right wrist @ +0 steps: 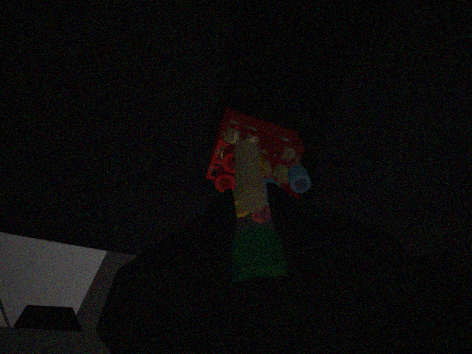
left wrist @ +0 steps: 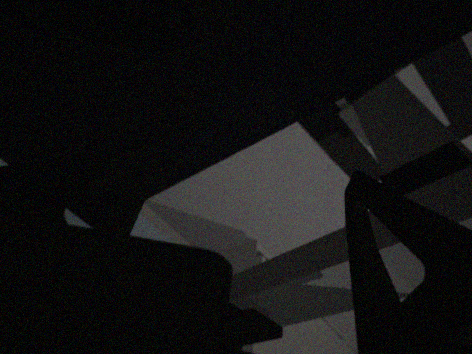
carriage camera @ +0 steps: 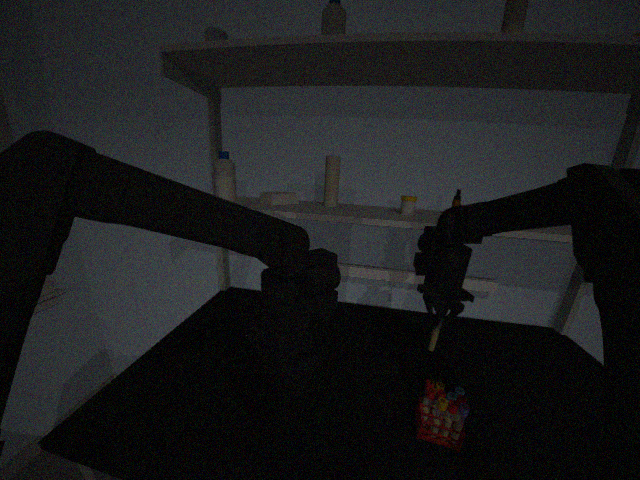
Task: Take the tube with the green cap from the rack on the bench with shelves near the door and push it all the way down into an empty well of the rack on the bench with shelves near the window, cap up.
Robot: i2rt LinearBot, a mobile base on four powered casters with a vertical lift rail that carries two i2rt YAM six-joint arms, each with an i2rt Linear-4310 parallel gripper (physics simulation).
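Places are measured from the left arm's base along level axes (x ahead, y left, z up), in metres.
Pixels of known places: left gripper, fingertip midpoint: (left wrist: 251, 165) (carriage camera: 280, 378); right gripper, fingertip midpoint: (right wrist: 250, 198) (carriage camera: 435, 327).
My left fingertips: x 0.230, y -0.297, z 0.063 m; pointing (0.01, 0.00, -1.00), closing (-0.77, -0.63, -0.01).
For each thing: its top centre in the pictures, then the offset to it from my left fingertips. "*": a spot on its surface instead. Level surfaces: height alone.
- green-capped tube at its top centre: (right wrist: 259, 284) (carriage camera: 440, 311) dx +0.135, dy -0.345, dz +0.061 m
- red rack at its top centre: (right wrist: 254, 163) (carriage camera: 440, 413) dx +0.066, dy -0.360, dz -0.169 m
- dark bench top at its surface level: dz -0.226 m
- blue-capped bottle at a spot on its surface: (carriage camera: 224, 178) * dx +0.544, dy +0.285, dz +0.315 m
- pale cylinder at a spot on its surface: (carriage camera: 331, 180) * dx +0.528, dy -0.100, dz +0.326 m
- yellow-lidded jar at a spot on its surface: (carriage camera: 407, 204) * dx +0.421, dy -0.342, dz +0.268 m
- low pale box at a spot on its surface: (carriage camera: 279, 198) * dx +0.515, dy +0.081, dz +0.256 m
My right gripper (carriage camera: 439, 317) (right wrist: 250, 198) is shut on the green-capped tube (carriage camera: 434, 338) (right wrist: 259, 254). The tube hangs below the fingers, slightly tilted, with its cap at the fingers and its pale body pointing down. A red rack (carriage camera: 439, 439) (right wrist: 270, 127) with several capped tubes stands on the dark bench top (carriage camera: 232, 392), below and apart from the held tube. My left gripper is open; in the left wrist view its dark fingers stand wide apart with no object between them. In the carriage view its fingers are lost in the dark over the bench.
Behind the bench, shelves (carriage camera: 361, 64) carry a blue-capped bottle (carriage camera: 224, 178), a pale cylinder (carriage camera: 331, 180), a yellow-lidded jar (carriage camera: 407, 204) and a low pale box (carriage camera: 279, 198). A shelf post (carriage camera: 215, 124) rises at the back left. The picture is very dark.
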